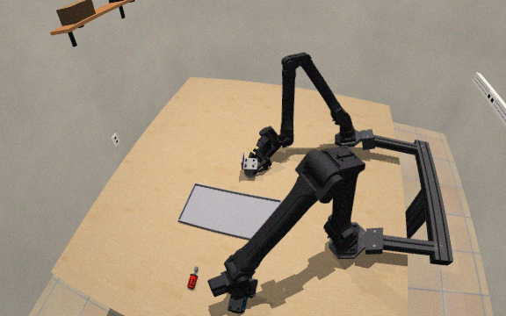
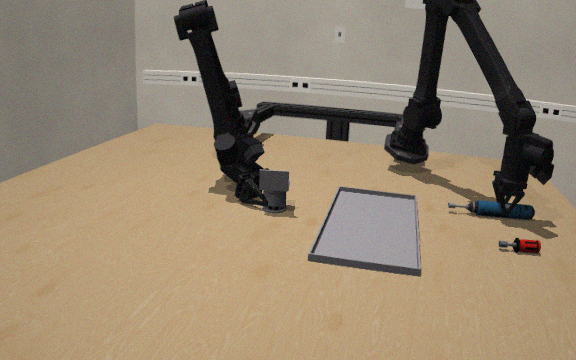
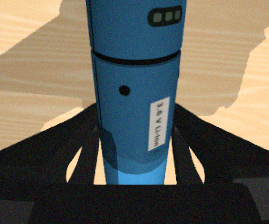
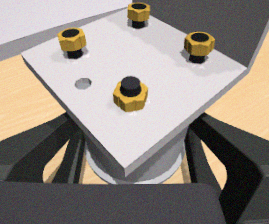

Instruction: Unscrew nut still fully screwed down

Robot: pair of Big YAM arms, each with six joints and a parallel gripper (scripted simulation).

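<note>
My right hand is 50 mm below the grey bracket. Round my right hand: shallow grey tray 250 mm to the left, 40 mm ahead, 20 mm below; then small red-handled screwdriver 590 mm to the left, 90 mm ahead, 10 mm below.
</note>
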